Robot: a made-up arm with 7 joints.
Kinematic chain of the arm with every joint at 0, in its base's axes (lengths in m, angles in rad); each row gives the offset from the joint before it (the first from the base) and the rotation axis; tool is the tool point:
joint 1: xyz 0 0 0.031 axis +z
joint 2: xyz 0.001 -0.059 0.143 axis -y
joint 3: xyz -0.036 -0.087 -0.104 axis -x
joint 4: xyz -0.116 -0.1 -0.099 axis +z
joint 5: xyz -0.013 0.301 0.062 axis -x
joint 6: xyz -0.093 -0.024 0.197 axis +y
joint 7: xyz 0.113 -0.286 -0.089 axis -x
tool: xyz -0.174 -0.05 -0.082
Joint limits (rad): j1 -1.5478..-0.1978 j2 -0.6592..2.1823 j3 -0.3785..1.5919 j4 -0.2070..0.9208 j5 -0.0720..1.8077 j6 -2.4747..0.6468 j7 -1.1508..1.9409
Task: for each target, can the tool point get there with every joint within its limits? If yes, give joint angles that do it. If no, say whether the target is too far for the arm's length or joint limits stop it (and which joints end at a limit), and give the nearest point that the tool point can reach.
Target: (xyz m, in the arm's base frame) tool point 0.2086 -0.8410 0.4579
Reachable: no: joint limits stop it (at a limit: joint 2, joint 3, joint 5, joint 6) | nearest point 0.1677 -0.6760 0.3688 | short by 0.192 m
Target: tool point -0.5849 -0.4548 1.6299
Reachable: no: too far | nearest point -0.4433 -0.1411 0.7812 | short by 0.916 m
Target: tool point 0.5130 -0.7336 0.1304
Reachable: no: joint limits stop it (at a limit: joint 2, joint 3, joint 5, joint 6) | nearest point 0.4418 -0.6317 0.1185 | short by 0.125 m
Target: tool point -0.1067 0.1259 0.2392
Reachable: yes | joints -0.6957 -0.1189 1.2003 0.2048 0.6154 -0.9170 0.1275
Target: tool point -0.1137 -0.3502 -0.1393
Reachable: yes | joints -0.3446 1.7603 -0.1120 0.5594 0.4960 0.1352 0.1288
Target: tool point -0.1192 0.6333 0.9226
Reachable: no: joint limits stop it (at a limit: joint 1, joint 4, joint 5, joint 6) | nearest point -0.1227 0.4886 0.7527 | short by 0.223 m
